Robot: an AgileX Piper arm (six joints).
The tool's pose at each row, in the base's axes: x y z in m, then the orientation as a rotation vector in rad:
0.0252, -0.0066, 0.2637, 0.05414, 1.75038, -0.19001
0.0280, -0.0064, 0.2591, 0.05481, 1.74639, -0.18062
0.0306, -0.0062, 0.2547, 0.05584, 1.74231, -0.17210
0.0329, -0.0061, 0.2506, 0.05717, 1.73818, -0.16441
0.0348, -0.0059, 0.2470, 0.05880, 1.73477, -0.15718
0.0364, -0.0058, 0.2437, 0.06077, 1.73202, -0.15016
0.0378, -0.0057, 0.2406, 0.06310, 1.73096, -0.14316
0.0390, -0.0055, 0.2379, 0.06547, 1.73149, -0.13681
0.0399, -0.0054, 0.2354, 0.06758, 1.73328, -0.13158
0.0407, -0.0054, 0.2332, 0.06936, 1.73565, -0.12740
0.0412, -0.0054, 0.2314, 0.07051, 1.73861, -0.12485
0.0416, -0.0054, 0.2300, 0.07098, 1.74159, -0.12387
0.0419, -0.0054, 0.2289, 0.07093, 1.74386, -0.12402
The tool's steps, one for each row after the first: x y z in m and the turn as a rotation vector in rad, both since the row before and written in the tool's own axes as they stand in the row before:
0.0040, 0.0010, 0.0035, -0.00571, -0.00415, 0.00601
0.0038, 0.0010, 0.0033, -0.00492, -0.00417, 0.00577
0.0036, 0.0008, 0.0029, -0.00420, -0.00416, 0.00551
0.0032, 0.0007, 0.0024, -0.00376, -0.00340, 0.00541
0.0030, 0.0005, 0.0021, -0.00347, -0.00270, 0.00548
0.0028, 0.0005, 0.0018, -0.00332, -0.00098, 0.00561
0.0025, 0.0005, 0.0016, -0.00293, 0.00063, 0.00517
0.0023, 0.0003, 0.0013, -0.00237, 0.00189, 0.00428
0.0020, 0.0002, 0.0011, -0.00187, 0.00246, 0.00343
0.0017, 0.0001, 0.0008, -0.00115, 0.00302, 0.00204
0.0013, 0.0001, 0.0006, -0.00048, 0.00300, 0.00070
0.0010, 0.0001, 0.0005, 0.00000, 0.00226, -0.00025

